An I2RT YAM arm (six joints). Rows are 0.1 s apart.
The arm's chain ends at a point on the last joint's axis. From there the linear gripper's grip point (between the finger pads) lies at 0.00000 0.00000 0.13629 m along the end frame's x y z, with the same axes.
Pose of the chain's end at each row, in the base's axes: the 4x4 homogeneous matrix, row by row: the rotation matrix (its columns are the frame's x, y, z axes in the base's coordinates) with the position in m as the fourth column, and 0 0 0 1 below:
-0.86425 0.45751 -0.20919 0.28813; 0.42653 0.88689 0.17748 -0.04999; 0.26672 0.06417 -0.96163 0.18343; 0 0 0 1
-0.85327 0.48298 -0.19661 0.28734; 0.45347 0.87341 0.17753 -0.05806; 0.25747 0.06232 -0.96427 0.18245; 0 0 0 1
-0.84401 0.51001 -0.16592 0.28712; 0.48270 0.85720 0.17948 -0.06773; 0.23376 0.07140 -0.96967 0.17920; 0 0 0 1
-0.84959 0.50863 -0.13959 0.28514; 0.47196 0.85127 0.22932 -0.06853; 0.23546 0.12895 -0.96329 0.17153; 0 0 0 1
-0.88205 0.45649 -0.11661 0.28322; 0.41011 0.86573 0.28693 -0.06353; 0.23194 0.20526 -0.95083 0.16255; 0 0 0 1
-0.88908 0.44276 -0.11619 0.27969; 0.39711 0.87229 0.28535 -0.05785; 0.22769 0.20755 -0.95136 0.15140; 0 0 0 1
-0.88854 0.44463 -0.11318 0.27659; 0.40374 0.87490 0.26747 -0.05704; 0.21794 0.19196 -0.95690 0.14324; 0 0 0 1
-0.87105 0.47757 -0.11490 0.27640; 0.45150 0.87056 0.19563 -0.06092; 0.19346 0.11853 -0.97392 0.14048; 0 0 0 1
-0.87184 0.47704 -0.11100 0.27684; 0.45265 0.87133 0.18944 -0.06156; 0.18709 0.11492 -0.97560 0.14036; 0 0 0 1
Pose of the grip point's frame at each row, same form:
-0.86425 0.45751 -0.20919 0.25962; 0.42653 0.88689 0.17748 -0.02580; 0.26672 0.06417 -0.96163 0.05237; 0 0 0 1
-0.85327 0.48298 -0.19661 0.26054; 0.45347 0.87341 0.17753 -0.03386; 0.25747 0.06232 -0.96427 0.05103; 0 0 0 1
-0.84401 0.51001 -0.16592 0.26451; 0.48270 0.85720 0.17948 -0.04327; 0.23376 0.07140 -0.96967 0.04704; 0 0 0 1
-0.84959 0.50863 -0.13959 0.26612; 0.47196 0.85127 0.22932 -0.03728; 0.23546 0.12895 -0.96329 0.04024; 0 0 0 1
-0.88205 0.45649 -0.11661 0.26733; 0.41011 0.86573 0.28693 -0.02442; 0.23194 0.20526 -0.95083 0.03296; 0 0 0 1
-0.88908 0.44276 -0.11619 0.26385; 0.39711 0.87229 0.28535 -0.01896; 0.22769 0.20755 -0.95136 0.02174; 0 0 0 1
-0.88854 0.44463 -0.11318 0.26116; 0.40374 0.87490 0.26747 -0.02059; 0.21794 0.19196 -0.95690 0.01282; 0 0 0 1
-0.87105 0.47757 -0.11490 0.26074; 0.45150 0.87056 0.19563 -0.03426; 0.19346 0.11853 -0.97392 0.00774; 0 0 0 1
-0.87184 0.47704 -0.11100 0.26171; 0.45265 0.87133 0.18944 -0.03574; 0.18709 0.11492 -0.97560 0.00740; 0 0 0 1

